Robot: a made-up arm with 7 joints. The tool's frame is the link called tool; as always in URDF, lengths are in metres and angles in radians.
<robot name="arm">
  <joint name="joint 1" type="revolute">
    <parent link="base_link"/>
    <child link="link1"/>
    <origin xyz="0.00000 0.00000 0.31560" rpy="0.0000 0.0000 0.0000"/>
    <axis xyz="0 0 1"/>
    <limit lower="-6.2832" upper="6.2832" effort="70" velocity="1"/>
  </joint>
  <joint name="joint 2" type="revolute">
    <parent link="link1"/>
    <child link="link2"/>
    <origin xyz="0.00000 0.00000 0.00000" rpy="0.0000 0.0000 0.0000"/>
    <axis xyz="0 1 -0.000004"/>
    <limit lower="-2.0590" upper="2.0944" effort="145" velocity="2.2"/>
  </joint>
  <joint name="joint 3" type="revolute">
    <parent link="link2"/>
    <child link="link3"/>
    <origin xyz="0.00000 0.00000 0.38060" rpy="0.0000 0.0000 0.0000"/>
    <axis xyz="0 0 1"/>
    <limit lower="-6.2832" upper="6.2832" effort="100" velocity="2.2"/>
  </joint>
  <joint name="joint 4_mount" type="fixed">
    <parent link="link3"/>
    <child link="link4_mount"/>
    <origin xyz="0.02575 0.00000 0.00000" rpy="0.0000 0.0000 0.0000"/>
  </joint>
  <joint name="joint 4" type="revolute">
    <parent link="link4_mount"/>
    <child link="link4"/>
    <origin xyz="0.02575 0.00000 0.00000" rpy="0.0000 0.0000 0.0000"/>
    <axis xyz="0 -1 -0.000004"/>
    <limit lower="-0.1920" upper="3.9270" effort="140" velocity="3.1"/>
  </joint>
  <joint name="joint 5" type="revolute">
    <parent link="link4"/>
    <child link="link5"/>
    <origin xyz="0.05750 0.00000 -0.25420" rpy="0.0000 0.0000 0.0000"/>
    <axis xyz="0 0.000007 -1"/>
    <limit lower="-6.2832" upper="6.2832" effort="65" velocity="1.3"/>
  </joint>
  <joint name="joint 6" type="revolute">
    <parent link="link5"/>
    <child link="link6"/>
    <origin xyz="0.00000 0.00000 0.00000" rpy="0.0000 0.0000 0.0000"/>
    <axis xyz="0 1 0.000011"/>
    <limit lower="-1.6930" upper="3.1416" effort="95" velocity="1.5"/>
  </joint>
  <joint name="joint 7" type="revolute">
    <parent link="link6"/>
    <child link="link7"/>
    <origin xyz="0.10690 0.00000 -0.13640" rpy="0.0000 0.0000 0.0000"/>
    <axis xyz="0 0.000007 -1"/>
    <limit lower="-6.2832" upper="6.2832" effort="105" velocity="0.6"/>
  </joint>
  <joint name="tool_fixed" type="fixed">
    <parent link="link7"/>
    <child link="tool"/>
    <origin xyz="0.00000 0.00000 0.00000" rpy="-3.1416 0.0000 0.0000"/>
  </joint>
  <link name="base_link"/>
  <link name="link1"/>
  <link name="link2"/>
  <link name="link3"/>
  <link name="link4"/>
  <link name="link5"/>
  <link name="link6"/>
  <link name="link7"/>
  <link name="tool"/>
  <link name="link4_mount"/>
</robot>
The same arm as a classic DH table. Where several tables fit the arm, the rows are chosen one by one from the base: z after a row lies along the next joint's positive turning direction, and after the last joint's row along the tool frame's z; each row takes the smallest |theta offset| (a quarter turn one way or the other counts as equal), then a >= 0, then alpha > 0; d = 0 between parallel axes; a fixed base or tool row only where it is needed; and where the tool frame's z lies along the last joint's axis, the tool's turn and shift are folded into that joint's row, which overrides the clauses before.
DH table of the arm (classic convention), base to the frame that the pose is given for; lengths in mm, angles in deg. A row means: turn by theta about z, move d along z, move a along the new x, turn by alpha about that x. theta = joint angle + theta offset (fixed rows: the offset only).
joint 1: d 315.6; theta0 0; a 0; alpha -90
joint 2: d 0; theta0 0; a 0; alpha 90
joint 3: d 380.6; theta0 0; a 51.5; alpha 90
joint 4: d 0; theta0 0; a 57.5; alpha 90
joint 5: d 254.2; theta0 0; a 0; alpha 90
joint 6: d 0; theta0 0; a 106.9; alpha -90
joint 7: d 136.4; theta0 0; a 0; alpha 0
Joint limits (deg, base to tool): -360..360 -117.97..120 -360..360 -11..225 -360..360 -97..180 -360..360

